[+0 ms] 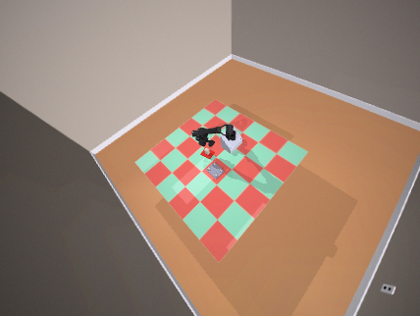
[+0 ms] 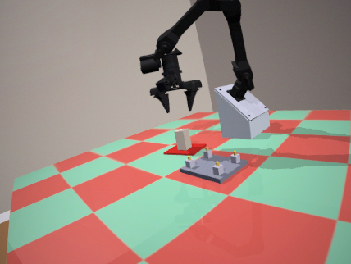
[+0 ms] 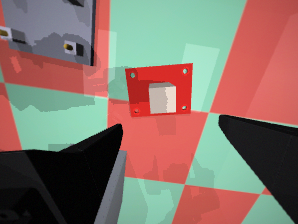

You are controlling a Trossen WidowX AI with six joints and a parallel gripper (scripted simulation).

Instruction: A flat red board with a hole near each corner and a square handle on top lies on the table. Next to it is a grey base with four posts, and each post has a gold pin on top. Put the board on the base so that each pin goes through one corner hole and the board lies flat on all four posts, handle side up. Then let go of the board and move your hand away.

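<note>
My gripper tip is now 120 mm above the flat red board and 10 mm short of it. Round my gripper tip: grey base 210 mm to the left, 130 mm below, 100 mm ahead.
</note>
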